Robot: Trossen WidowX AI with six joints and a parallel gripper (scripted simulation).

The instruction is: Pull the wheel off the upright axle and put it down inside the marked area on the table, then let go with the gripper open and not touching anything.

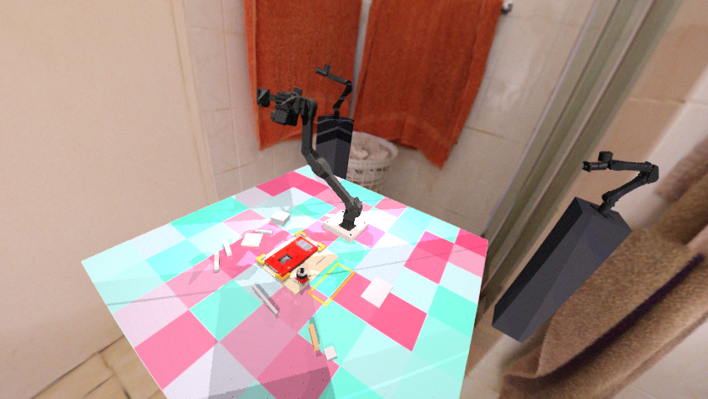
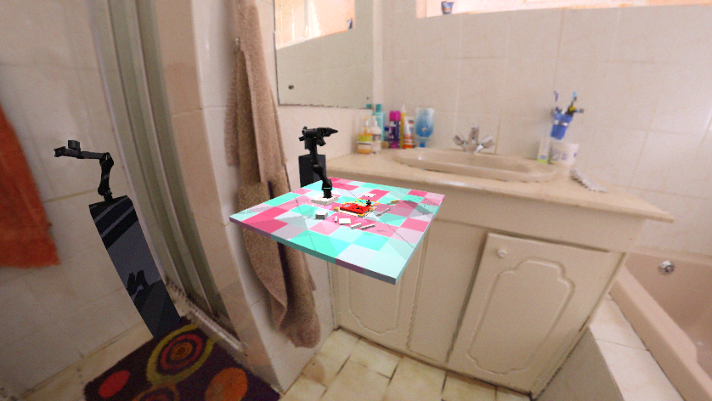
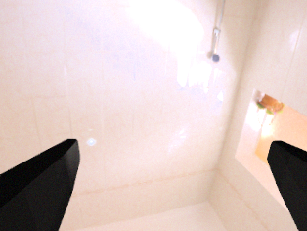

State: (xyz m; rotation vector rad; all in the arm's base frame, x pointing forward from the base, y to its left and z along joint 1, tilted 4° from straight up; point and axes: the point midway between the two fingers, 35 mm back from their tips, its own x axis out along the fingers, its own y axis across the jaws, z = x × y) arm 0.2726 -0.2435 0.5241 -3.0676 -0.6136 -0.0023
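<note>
My gripper tip is 10 cm short of the black wheel, 26 cm to the right of it and 54 cm above it. Round my gripper tip: wooden stick (23 cm ahead, 45 cm to the left, 57 cm below).
</note>
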